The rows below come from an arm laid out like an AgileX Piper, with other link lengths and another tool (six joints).
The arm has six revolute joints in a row. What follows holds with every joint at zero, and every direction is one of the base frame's. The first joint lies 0.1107 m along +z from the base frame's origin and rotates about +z. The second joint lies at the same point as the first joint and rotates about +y. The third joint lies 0.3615 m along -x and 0.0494 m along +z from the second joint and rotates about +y. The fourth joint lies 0.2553 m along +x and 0.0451 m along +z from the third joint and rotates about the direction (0.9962, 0, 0.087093). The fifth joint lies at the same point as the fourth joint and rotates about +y. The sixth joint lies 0.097 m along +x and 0.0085 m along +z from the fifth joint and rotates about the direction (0.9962, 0, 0.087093). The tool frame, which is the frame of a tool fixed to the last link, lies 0.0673 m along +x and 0.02 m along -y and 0.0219 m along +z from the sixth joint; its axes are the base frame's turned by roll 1.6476, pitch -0.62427 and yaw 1.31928 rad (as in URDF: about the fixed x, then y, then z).
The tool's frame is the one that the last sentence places.
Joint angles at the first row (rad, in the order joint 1, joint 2, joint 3, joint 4, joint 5, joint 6):
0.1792 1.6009 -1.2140 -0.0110 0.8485 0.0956
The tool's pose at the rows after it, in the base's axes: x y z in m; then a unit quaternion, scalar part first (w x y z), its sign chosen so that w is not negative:
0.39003, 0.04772, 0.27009, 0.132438, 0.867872, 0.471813, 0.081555
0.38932, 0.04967, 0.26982, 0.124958, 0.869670, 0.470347, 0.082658
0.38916, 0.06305, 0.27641, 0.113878, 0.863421, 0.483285, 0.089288
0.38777, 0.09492, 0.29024, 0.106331, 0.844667, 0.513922, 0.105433
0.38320, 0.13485, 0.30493, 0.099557, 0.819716, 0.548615, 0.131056
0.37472, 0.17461, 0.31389, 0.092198, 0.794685, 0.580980, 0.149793
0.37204, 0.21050, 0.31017, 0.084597, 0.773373, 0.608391, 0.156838
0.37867, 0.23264, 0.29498, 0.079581, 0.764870, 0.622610, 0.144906
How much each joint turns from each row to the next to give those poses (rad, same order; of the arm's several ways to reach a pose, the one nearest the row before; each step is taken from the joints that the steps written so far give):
0.0000 -0.0025 0.0000 0.0012 0.0142 0.0000
0.0000 0.0000 -0.0010 0.0171 0.0033 -0.0025
0.0238 0.0000 -0.0266 0.0296 0.0237 -0.0173
0.0730 0.0000 -0.0482 0.0172 0.0276 -0.0066
0.0936 0.0000 -0.0443 0.0133 0.0039 0.0000
0.0966 0.0076 -0.0345 0.0032 -0.0024 0.0109
0.0772 0.0370 -0.0301 0.0034 -0.0143 0.0044
0.0349 0.0606 -0.0317 0.0008 -0.0017 0.0030

